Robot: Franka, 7 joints.
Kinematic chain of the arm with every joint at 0, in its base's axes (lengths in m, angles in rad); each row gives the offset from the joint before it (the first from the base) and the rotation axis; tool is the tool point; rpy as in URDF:
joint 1: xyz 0 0 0.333 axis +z
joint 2: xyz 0 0 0 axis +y
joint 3: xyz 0 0 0.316 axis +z
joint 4: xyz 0.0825 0 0 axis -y
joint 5: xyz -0.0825 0 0.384 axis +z
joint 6: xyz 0 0 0 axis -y
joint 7: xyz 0.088 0 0 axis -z
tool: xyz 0 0 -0.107 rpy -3.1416 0 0
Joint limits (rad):
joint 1: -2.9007..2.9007
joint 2: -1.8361..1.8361
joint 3: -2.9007..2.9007
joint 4: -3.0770..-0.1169
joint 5: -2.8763..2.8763
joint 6: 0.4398..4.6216
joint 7: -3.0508..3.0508
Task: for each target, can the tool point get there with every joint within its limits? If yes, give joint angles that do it. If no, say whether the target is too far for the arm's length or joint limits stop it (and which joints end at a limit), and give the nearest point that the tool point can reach.
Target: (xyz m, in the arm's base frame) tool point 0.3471 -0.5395 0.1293
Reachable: yes | joints -0.9367 0.8446 0.0258 -1.5533 2.4304 3.1053 -1.5091
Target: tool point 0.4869 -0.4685 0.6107
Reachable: yes | joints 1.3310 -1.1637 -1.3950 -1.6664 -0.2265 3.0136 2.4010
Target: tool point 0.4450 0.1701 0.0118
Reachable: yes | joints -0.1989 1.1568 0.3973 -1.6794 0.4832 1.3165 0.6742
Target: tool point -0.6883 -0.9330 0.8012
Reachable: no: too far | nearest point -0.4722 -0.6401 0.6542 | short by 0.392 m
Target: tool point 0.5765 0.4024 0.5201
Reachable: yes | joints -1.9995 -1.4765 1.5428 -0.7827 -1.0729 1.0859 -2.0798
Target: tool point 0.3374 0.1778 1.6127
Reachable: no: too far | nearest point 0.2168 0.1142 1.1552 | short by 0.477 m
